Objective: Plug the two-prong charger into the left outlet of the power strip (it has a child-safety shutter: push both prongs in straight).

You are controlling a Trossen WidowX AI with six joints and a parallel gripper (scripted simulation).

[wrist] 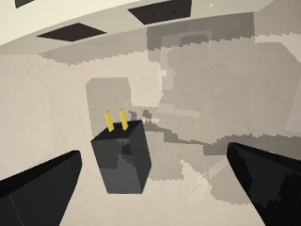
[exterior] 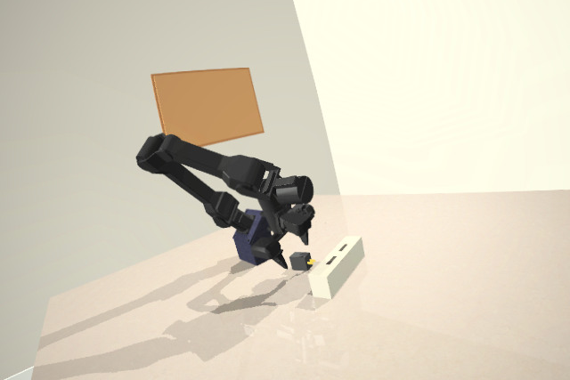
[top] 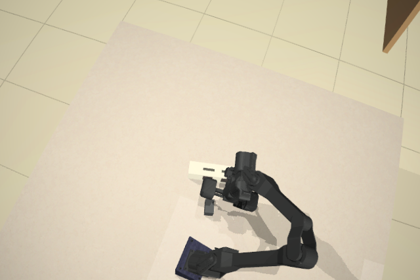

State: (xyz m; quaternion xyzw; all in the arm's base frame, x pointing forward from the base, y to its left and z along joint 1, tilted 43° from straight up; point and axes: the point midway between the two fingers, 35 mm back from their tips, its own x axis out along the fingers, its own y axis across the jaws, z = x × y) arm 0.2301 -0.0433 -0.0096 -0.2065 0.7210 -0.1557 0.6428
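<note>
Now: the two-prong charger 1 cm behind my gripper tip, 3 cm to the left of it and 3 cm below it.
</note>
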